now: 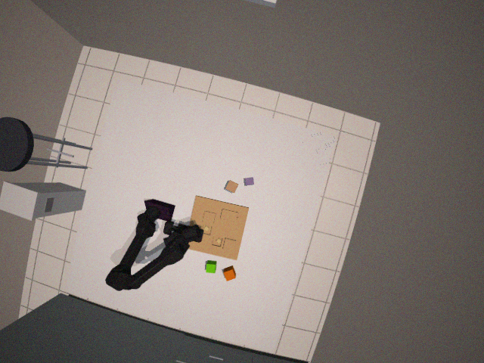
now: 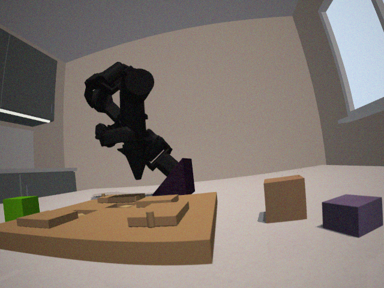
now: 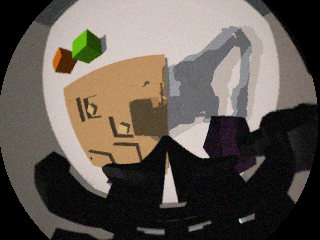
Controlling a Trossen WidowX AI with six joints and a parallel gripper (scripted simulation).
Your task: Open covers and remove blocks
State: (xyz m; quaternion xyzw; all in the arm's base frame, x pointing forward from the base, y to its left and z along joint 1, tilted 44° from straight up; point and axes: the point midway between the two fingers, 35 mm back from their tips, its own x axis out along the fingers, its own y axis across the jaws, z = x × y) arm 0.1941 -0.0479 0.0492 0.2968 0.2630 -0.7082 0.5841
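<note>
The tan puzzle board is 14 cm ahead of my gripper tip, 4 cm below it and 1 cm to the left of it. Round my gripper tip: orange block: 24 cm ahead, 23 cm to the right, 4 cm below; brown block: 24 cm to the left, 20 cm ahead, 4 cm below; green block: 21 cm to the right, 14 cm ahead, 4 cm below.
</note>
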